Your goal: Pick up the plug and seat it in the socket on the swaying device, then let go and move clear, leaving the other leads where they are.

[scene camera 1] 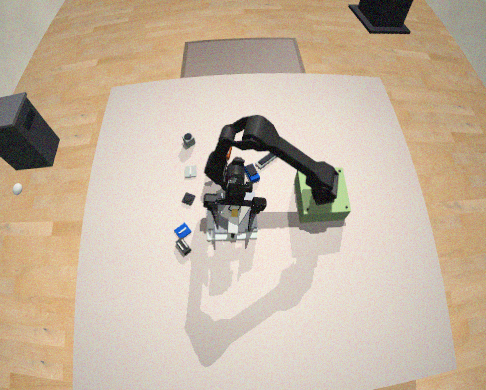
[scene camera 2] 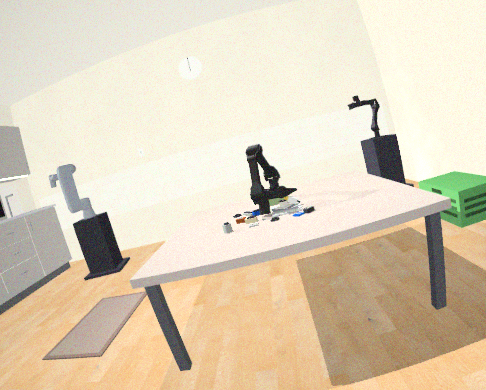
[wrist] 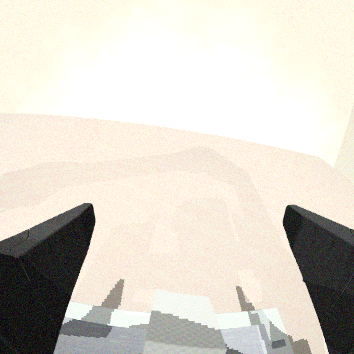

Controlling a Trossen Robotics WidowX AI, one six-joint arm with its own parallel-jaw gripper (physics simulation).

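The yellow plug (scene camera 1: 234, 213) (scene camera 2: 286, 198) shows at the white block (scene camera 1: 233, 228) (wrist: 181, 302) of the grey-white device (scene camera 1: 252, 237) (wrist: 102, 345). How deep it sits in the socket cannot be told, and the plug does not show in the wrist view. My gripper (scene camera 1: 232, 231) (wrist: 192, 214) is wide open with nothing held. In scene camera 1 its fingers stand on either side of the plug and white block, apart from both. In scene camera 2 the gripper (scene camera 2: 295, 190) is small, over the device. The other leads cannot be made out.
Left of the device lie a blue piece (scene camera 1: 182, 230), a black-and-silver piece (scene camera 1: 183, 247), a dark square (scene camera 1: 188, 198), a pale square (scene camera 1: 190, 172) and a grey cylinder (scene camera 1: 188, 140) (scene camera 2: 227, 228). A blue-and-black piece (scene camera 1: 252, 173) and a dark bar (scene camera 1: 266, 160) lie near the arm, by the green base (scene camera 1: 335, 215).
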